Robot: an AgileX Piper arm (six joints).
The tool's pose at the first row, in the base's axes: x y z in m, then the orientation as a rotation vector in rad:
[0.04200, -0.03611, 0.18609, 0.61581, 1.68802, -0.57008]
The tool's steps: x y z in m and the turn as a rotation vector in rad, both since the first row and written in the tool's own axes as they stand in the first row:
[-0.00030, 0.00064, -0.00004, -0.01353, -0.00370, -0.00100]
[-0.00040, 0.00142, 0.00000, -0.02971, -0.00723, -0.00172]
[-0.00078, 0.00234, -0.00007, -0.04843, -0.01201, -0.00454]
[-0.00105, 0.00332, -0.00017, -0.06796, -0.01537, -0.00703]
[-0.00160, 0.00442, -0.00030, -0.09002, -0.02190, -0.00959]
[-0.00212, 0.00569, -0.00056, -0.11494, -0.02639, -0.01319]
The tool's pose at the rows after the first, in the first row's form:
[0.04245, -0.03564, 0.18636, 0.60389, 1.68752, -0.55978]
[0.04302, -0.03510, 0.18642, 0.59036, 1.68750, -0.54693]
[0.04365, -0.03440, 0.18677, 0.57284, 1.68749, -0.53363]
[0.04428, -0.03364, 0.18701, 0.55554, 1.68870, -0.51907]
[0.04502, -0.03279, 0.18752, 0.53522, 1.68726, -0.50308]
[0.04577, -0.03173, 0.18803, 0.51276, 1.68840, -0.48485]

